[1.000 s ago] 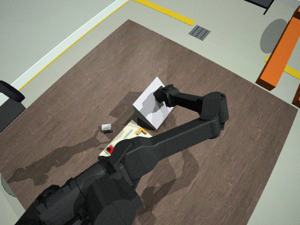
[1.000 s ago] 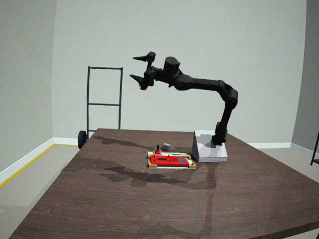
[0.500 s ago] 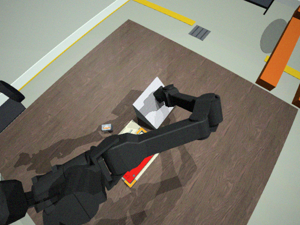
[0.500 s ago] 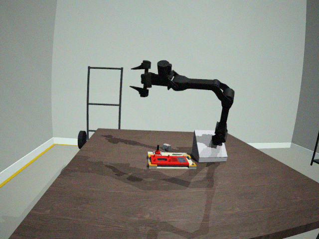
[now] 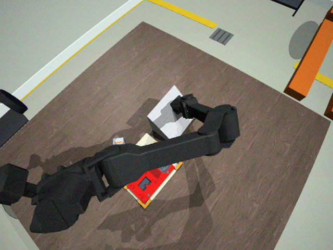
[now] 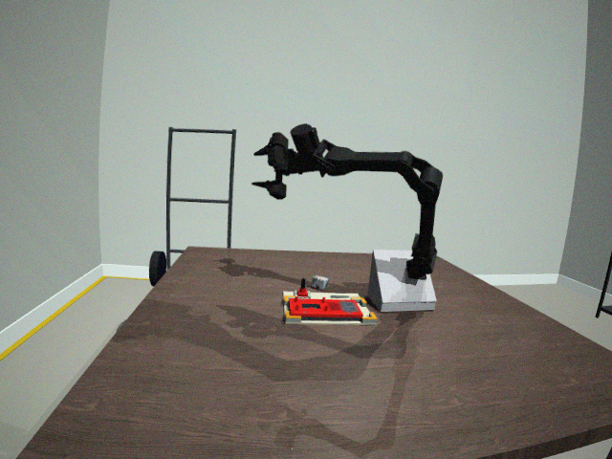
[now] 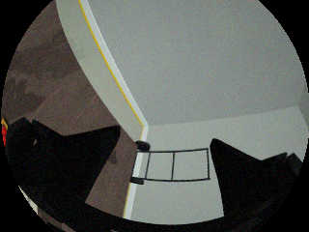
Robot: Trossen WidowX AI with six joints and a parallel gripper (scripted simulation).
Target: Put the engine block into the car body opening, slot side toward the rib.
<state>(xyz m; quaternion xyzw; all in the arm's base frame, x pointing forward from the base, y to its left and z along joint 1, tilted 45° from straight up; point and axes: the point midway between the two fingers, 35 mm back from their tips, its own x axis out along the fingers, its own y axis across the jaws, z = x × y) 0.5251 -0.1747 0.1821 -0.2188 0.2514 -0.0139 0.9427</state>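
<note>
The grey engine block is 38 cm below my gripper tip, 24 cm behind it and 11 cm to the right of it. Also, from my gripper tip: black post 36 cm below, 17 cm behind, 1 cm to the right.
</note>
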